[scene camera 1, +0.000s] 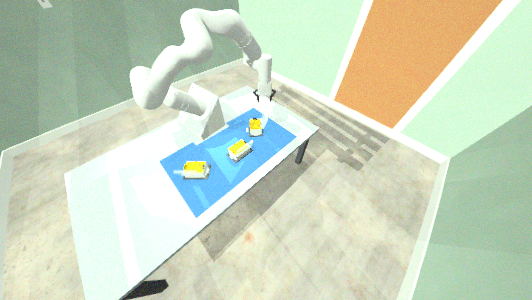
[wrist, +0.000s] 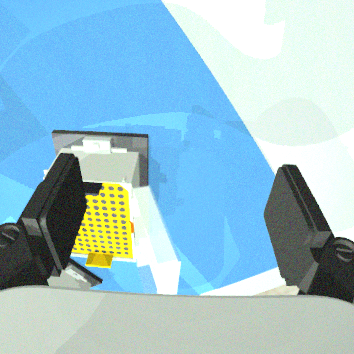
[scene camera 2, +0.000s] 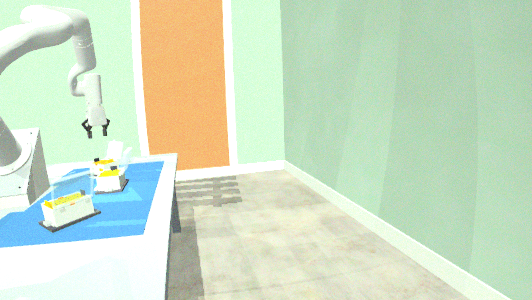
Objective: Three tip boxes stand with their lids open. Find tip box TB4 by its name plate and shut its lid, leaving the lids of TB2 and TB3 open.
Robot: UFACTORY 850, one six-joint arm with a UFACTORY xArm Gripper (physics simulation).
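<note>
Three white tip boxes with yellow racks stand with their lids open: a far one, a middle one and a near one. The far box's clear lid stands up along its right side in the wrist view. No name plate is readable, so I cannot tell which box is TB4. My gripper is open and empty, high above the table's far end. In the wrist view its left finger covers part of the far box.
The boxes stand on a blue mat on a white table. The upright lids stick up above the boxes. The arm's base stands at the table's rear edge. A corner of another box shows low in the wrist view.
</note>
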